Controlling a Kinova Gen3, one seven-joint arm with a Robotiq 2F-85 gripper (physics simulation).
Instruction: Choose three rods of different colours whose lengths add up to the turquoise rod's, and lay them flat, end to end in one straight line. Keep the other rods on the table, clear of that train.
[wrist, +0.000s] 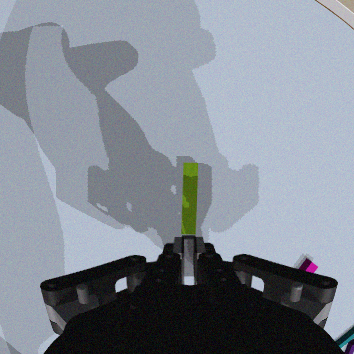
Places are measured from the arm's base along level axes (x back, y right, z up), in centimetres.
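Where they show: gripper, between the fingertips: (188, 248).
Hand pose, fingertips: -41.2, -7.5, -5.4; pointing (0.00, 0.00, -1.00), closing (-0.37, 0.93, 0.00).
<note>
Things, the pixels of their top centre, and the offset from my fingertips, as dx, dy, dz. "*": a spot on its surface instead. Level surfaces: height alone.
- grey rod, centre of its top: (188, 258) +0.5, +0.2, +0.7
- green rod, centre of its top: (189, 198) -3.6, -1.4, +0.7
- magenta rod, centre of its top: (307, 273) -1.1, +10.4, +0.7
- turquoise rod, a spot on its surface: (346, 337) * +5.8, +22.8, +0.5
- purple rod, a spot on its surface: (350, 348) * +7.6, +25.6, +0.6
- pale blue round table top, height of its surface: dz -0.4
My gripper (188, 248) is at the lower middle of the wrist view, shut on a grey rod (188, 257) that shows as a narrow strip between the fingers. A green rod (189, 205) lies flat just beyond the fingertips, pointing away from them and roughly in line with the grey rod. Its near end is close to the fingertips; whether the two rods touch is hidden. A magenta rod (308, 266) shows partly at the right, behind the gripper's right linkage. Part of the turquoise rod (346, 337) shows in the lower right corner.
A piece of a purple rod (350, 348) shows in the lower right corner beside the turquoise one. The pale blue round table top (280, 110) has its rim at the upper right. The arm's shadow falls across the left and middle, over the green rod.
</note>
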